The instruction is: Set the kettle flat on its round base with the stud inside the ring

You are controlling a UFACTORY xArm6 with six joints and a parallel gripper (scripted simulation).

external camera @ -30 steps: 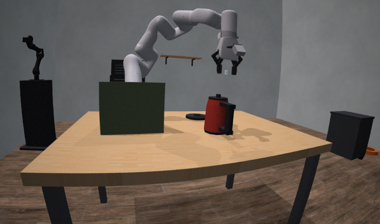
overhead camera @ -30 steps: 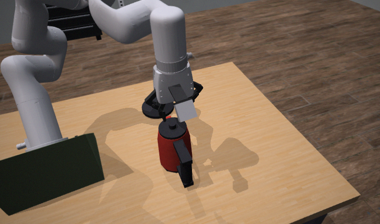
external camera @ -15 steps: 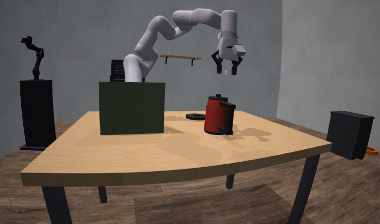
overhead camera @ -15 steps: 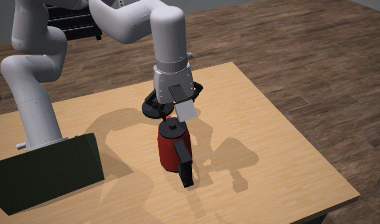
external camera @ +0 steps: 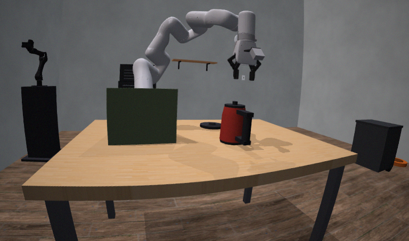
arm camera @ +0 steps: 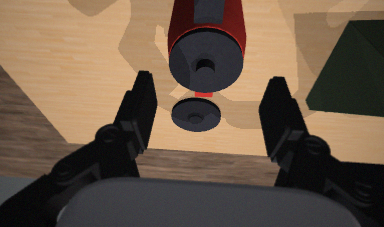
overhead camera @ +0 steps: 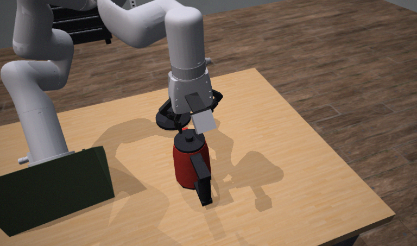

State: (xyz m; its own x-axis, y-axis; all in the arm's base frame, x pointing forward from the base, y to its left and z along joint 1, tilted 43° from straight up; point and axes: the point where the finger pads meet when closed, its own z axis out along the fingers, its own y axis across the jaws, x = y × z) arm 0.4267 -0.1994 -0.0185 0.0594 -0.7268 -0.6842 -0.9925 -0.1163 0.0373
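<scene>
Now: the red kettle 40 mm to the left of my hand and 210 mm below it. From my hand the other things lie so: round black base 10 mm behind, 390 mm to the left, 290 mm below.
</scene>
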